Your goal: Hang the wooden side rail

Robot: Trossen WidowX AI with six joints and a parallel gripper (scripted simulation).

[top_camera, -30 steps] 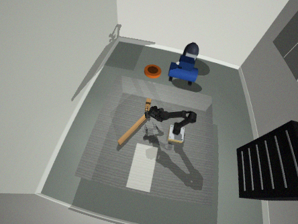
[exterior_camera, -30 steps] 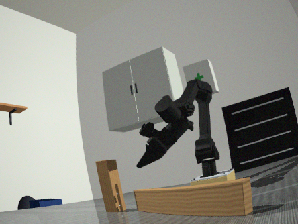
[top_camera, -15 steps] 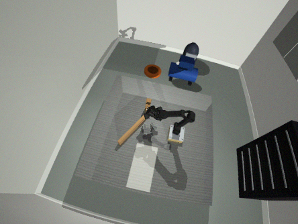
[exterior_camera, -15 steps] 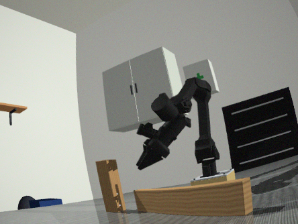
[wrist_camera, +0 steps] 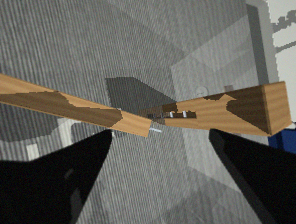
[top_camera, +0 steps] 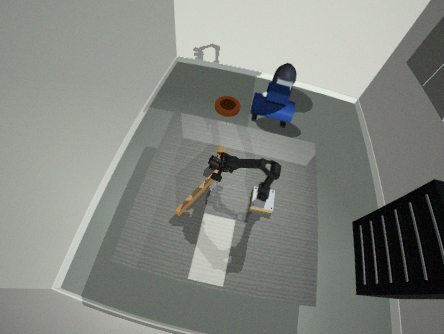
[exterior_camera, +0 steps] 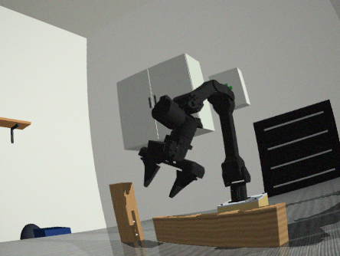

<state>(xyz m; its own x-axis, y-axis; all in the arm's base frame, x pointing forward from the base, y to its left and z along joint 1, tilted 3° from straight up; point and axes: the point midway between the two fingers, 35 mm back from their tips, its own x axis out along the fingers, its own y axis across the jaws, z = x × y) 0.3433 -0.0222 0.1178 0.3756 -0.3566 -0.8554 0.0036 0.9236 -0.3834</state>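
Right now the wooden headboard post is 110 mm to the right of my gripper tip, 60 mm below it and 20 mm ahead of it.
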